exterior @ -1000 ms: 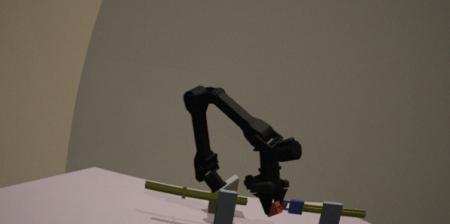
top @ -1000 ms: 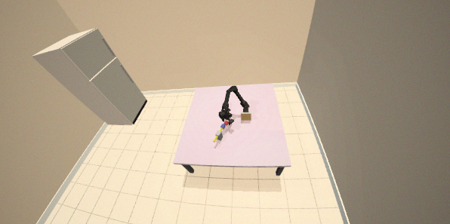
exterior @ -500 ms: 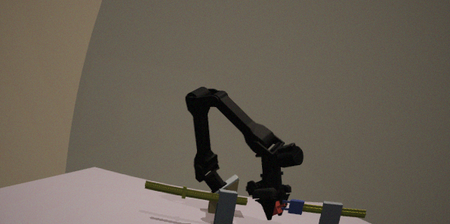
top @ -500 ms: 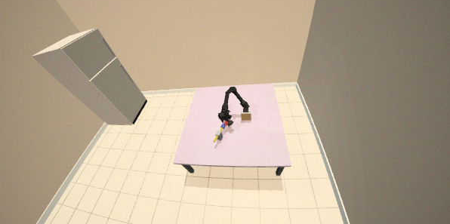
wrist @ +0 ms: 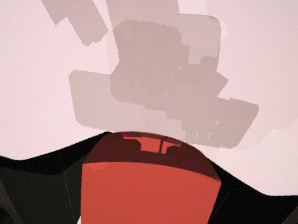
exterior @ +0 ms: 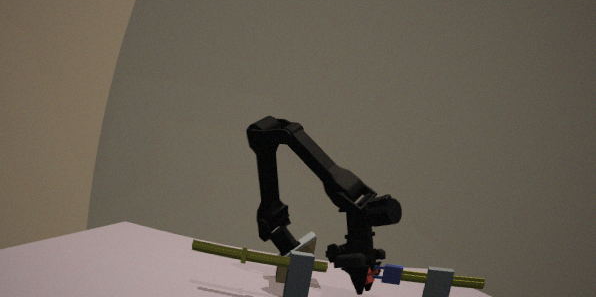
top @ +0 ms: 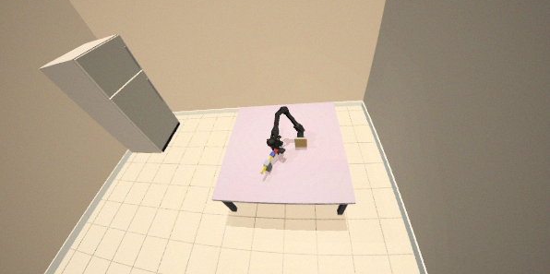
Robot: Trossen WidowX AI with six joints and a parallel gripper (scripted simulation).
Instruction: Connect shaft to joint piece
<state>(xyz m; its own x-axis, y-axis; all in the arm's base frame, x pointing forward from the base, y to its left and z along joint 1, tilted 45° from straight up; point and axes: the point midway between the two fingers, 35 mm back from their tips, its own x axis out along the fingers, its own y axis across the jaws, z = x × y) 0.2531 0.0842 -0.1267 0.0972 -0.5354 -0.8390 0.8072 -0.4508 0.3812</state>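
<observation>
Right now my gripper tip is 4 cm below the red joint piece and 1 cm to the left of it.
</observation>
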